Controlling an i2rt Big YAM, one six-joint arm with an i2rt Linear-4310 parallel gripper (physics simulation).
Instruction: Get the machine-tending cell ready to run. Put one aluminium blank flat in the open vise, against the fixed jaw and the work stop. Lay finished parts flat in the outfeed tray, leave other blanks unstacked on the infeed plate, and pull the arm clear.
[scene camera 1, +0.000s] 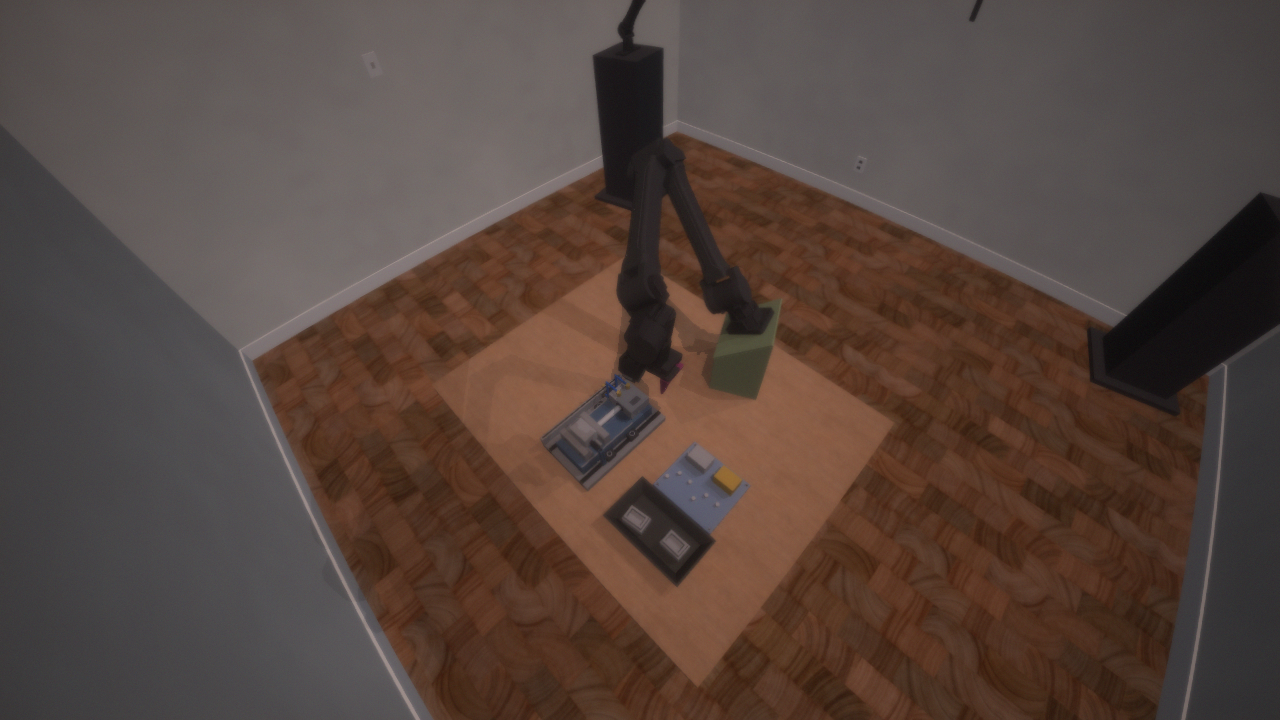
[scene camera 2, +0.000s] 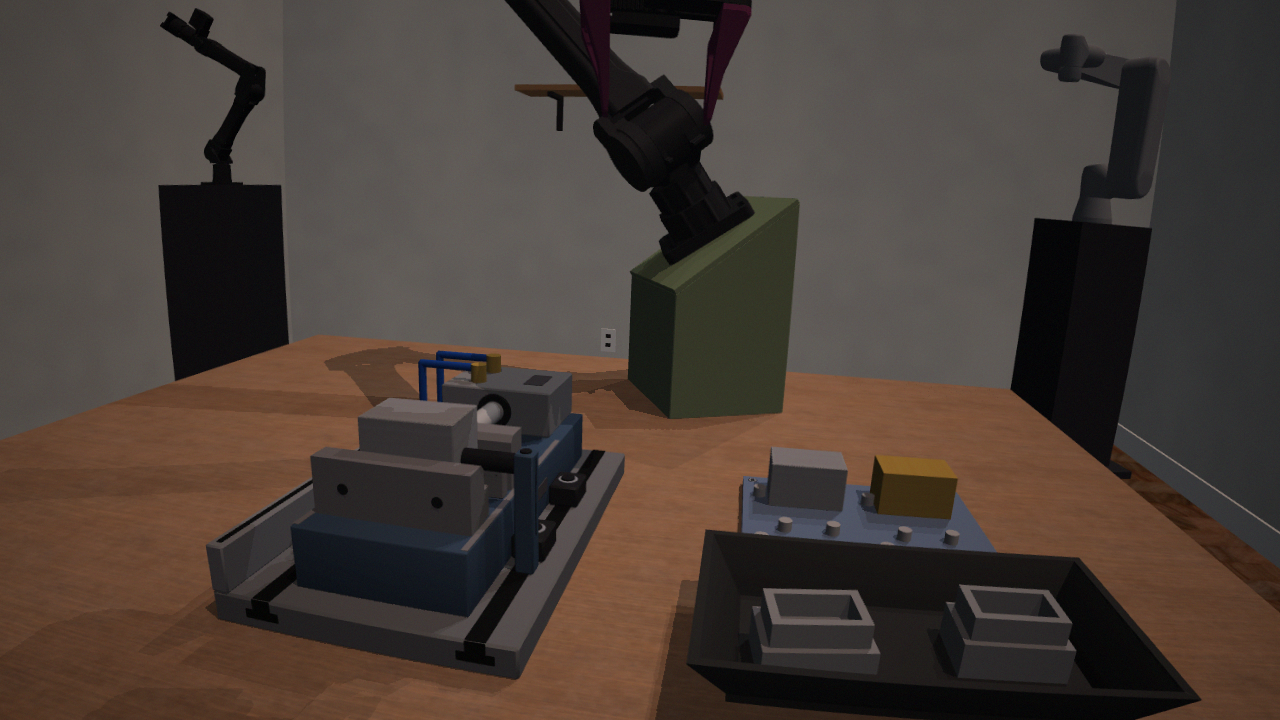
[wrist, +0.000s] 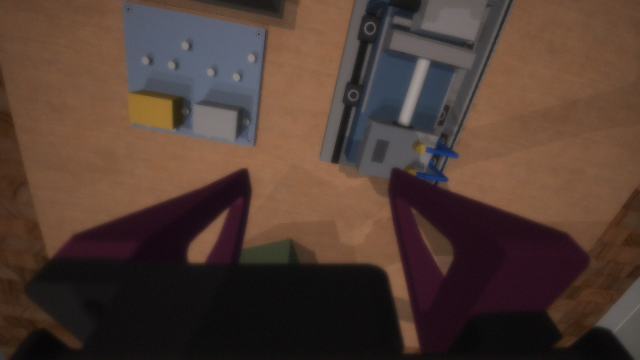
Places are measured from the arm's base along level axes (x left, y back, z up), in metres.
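Pixels of known places: gripper, fingertip midpoint: (scene camera 1: 649, 385) (scene camera 2: 656, 119) (wrist: 319, 179); arm's base at its link origin: (scene camera 1: 751, 323) (scene camera 2: 708, 232).
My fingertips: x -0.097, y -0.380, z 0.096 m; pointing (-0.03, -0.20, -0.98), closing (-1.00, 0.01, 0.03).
Ahead of a thing's pixels: the offset from my fingertips to its top centre. "*": to the spot under its first point.
A grey blank @(dx -0.144, dy -0.097, dz -0.185 m) (scene camera 1: 586, 431) (scene camera 2: 416, 431) (wrist: 450, 20) lies flat in the vise @(dx -0.133, dy -0.030, dz -0.202 m) (scene camera 2: 384, 559) (wrist: 435, 85), beside the fixed jaw (scene camera 2: 389, 492); the work stop's black rod @(dx -0.098, dy -0.109, dz -0.205 m) (scene camera 2: 487, 460) reaches its side. Any small gap is hidden. Another grey blank @(dx +0.139, dy +0.027, dz -0.257 m) (scene camera 1: 699, 458) (scene camera 2: 807, 479) (wrist: 216, 121) sits unstacked on the blue infeed plate @(dx +0.173, dy -0.028, dz -0.293 m) (scene camera 1: 702, 498) (wrist: 220, 45). Two stepped, hollow finished parts @(* dx +0.080, dy -0.197, dz -0.269 m) (scene camera 1: 636, 518) @(* dx +0.189, dy -0.201, dz -0.268 m) (scene camera 1: 674, 543) (scene camera 2: 819, 635) (scene camera 2: 1015, 634) lie apart, flat, in the black outfeed tray (scene camera 1: 656, 530) (scene camera 2: 908, 626). My gripper (scene camera 1: 668, 385) (scene camera 2: 657, 114) (wrist: 319, 179) is open and empty, high above the table behind the vise.
A yellow block @(dx +0.226, dy +0.009, dz -0.257 m) (scene camera 1: 726, 480) (scene camera 2: 913, 488) (wrist: 152, 110) sits beside the blank on the infeed plate, near several small pegs. Blue bent pipes @(* dx -0.157, dy +0.054, dz -0.191 m) (scene camera 2: 447, 362) (wrist: 440, 152) rise at the vise's rear. The green arm base (scene camera 1: 744, 358) (scene camera 2: 716, 340) stands behind on the table.
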